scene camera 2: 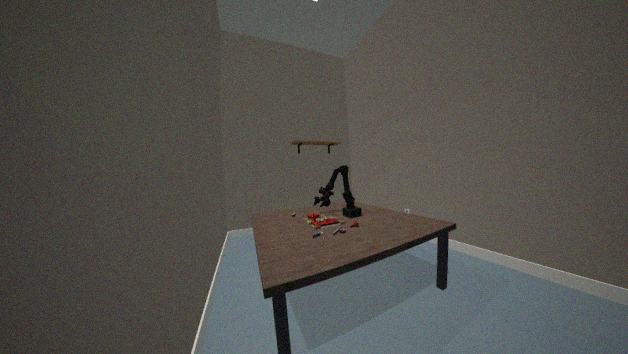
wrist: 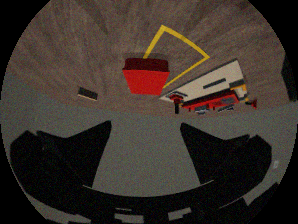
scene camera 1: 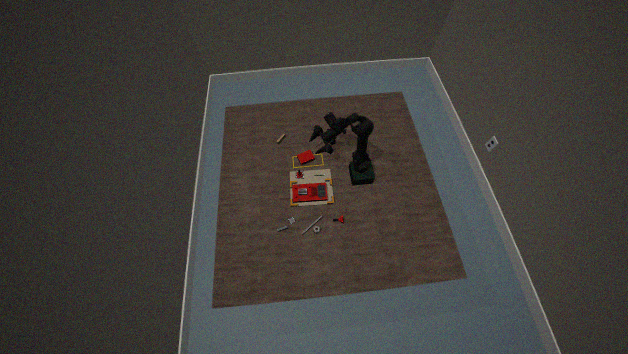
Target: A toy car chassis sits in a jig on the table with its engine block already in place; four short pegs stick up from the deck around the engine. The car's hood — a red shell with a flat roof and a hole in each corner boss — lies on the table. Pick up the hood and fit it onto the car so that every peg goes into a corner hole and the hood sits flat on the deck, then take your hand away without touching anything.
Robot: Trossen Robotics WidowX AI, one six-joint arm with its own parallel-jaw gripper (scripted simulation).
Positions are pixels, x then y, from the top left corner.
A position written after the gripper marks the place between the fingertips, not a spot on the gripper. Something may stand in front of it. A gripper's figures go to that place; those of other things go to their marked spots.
Labels:
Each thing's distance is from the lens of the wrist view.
gripper [wrist: 146, 125]: 10 cm
red hood [wrist: 148, 76]: 14 cm

